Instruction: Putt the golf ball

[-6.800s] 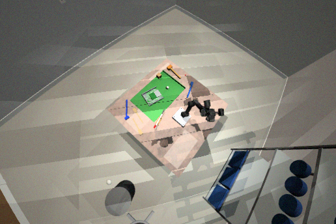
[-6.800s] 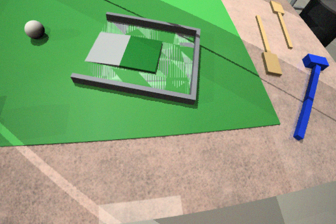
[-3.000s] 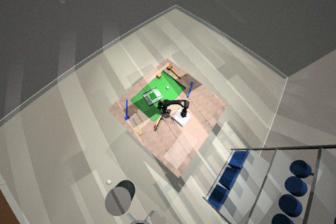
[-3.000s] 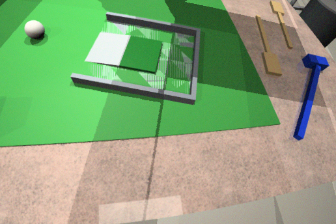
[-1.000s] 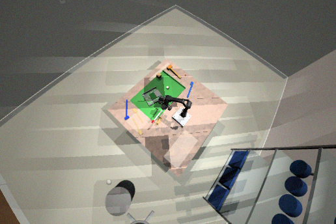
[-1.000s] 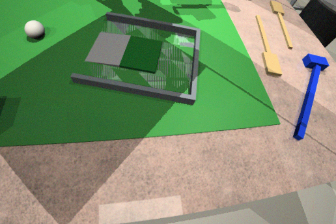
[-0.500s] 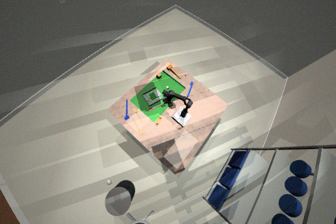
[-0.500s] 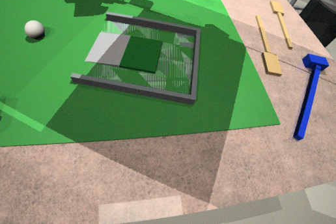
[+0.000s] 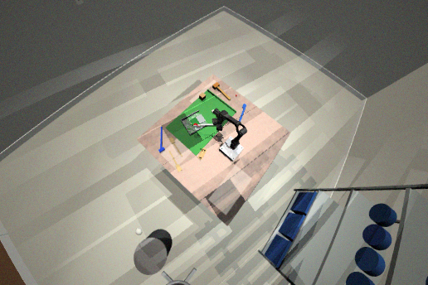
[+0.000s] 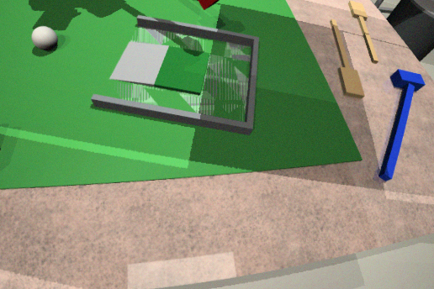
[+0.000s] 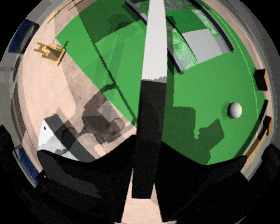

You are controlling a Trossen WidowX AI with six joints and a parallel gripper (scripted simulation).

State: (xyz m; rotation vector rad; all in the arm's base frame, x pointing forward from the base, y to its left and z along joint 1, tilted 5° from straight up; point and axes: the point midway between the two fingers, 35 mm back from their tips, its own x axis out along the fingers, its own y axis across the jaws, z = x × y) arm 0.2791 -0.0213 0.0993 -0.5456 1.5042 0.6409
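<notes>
Right now the red putter is 8 cm to the left of my gripper tip, 8 cm ahead of it and 1 cm above it. The rest, counted from my gripper tip: blue putter 52 cm to the left, 34 cm ahead, 11 cm below; then white golf ball 19 cm ahead, 14 cm to the right, 10 cm below.
</notes>
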